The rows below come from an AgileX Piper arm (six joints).
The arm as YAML. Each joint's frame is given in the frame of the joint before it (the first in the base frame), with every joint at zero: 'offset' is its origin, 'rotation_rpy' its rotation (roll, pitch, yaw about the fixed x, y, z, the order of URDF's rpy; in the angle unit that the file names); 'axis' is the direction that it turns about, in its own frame. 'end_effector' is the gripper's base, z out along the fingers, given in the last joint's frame.
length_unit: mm
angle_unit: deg
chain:
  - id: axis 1
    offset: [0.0, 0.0, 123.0]
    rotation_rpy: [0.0, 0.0, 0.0]
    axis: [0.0, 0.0, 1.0]
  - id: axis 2
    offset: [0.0, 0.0, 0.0]
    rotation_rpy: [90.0, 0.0, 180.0]
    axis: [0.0, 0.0, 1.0]
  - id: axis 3
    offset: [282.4, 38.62, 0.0]
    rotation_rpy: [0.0, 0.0, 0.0]
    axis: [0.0, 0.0, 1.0]
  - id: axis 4
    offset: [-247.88, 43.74, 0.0]
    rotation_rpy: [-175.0, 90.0, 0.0]
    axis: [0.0, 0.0, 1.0]
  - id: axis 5
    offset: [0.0, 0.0, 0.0]
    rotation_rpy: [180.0, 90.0, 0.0]
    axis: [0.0, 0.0, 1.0]
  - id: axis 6
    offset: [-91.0, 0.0, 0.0]
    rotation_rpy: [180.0, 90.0, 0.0]
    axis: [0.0, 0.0, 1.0]
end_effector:
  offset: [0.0, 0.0, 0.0]
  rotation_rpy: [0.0, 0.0, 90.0]
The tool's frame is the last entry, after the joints.
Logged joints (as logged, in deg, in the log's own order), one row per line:
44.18 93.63 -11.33 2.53 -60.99 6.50
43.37 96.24 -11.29 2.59 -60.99 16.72
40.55 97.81 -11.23 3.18 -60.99 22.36
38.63 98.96 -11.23 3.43 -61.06 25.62
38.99 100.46 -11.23 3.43 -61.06 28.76
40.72 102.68 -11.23 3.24 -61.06 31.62
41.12 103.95 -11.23 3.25 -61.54 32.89
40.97 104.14 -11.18 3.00 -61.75 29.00
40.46 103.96 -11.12 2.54 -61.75 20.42
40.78 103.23 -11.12 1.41 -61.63 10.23
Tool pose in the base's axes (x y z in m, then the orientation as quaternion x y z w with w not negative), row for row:
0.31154 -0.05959 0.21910 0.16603 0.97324 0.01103 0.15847
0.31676 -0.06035 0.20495 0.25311 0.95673 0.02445 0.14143
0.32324 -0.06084 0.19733 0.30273 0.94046 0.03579 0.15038
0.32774 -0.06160 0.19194 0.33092 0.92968 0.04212 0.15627
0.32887 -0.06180 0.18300 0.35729 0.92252 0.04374 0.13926
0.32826 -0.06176 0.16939 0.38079 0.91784 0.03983 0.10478
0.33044 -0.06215 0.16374 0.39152 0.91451 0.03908 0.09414
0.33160 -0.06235 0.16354 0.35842 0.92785 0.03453 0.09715
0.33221 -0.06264 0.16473 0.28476 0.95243 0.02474 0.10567
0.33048 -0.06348 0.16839 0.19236 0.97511 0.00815 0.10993
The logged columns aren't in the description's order. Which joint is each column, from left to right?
Columns, left to right: axis 5, axis 2, axis 1, axis 4, axis 3, axis 6.
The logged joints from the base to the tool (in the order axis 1, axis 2, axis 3, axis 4, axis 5, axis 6), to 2 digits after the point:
-11.33 93.63 -60.99 2.53 44.18 6.50
-11.29 96.24 -60.99 2.59 43.37 16.72
-11.23 97.81 -60.99 3.18 40.55 22.36
-11.23 98.96 -61.06 3.43 38.63 25.62
-11.23 100.46 -61.06 3.43 38.99 28.76
-11.23 102.68 -61.06 3.24 40.72 31.62
-11.23 103.95 -61.54 3.25 41.12 32.89
-11.18 104.14 -61.75 3.00 40.97 29.00
-11.12 103.96 -61.75 2.54 40.46 20.42
-11.12 103.23 -61.63 1.41 40.78 10.23

